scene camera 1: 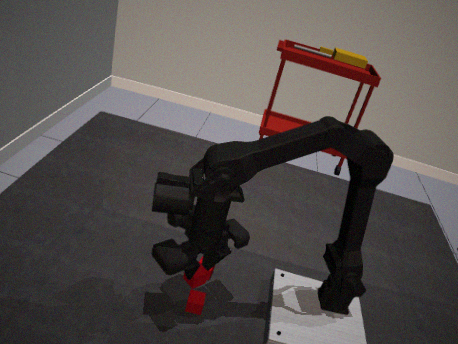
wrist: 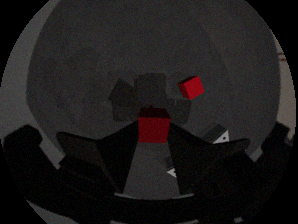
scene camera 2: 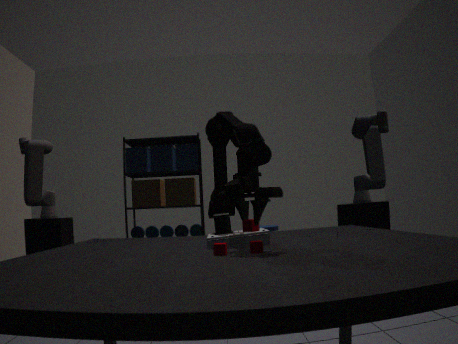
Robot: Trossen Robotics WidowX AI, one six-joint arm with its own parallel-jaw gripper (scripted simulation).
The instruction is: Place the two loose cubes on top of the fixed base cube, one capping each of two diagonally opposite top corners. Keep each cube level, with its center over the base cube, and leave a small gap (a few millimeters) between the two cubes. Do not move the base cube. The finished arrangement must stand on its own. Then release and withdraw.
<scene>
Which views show my gripper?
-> Scene camera 1, the wrist view and scene camera 2: all of them.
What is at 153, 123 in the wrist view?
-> A red cube.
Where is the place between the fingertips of my gripper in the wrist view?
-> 153, 124
</scene>
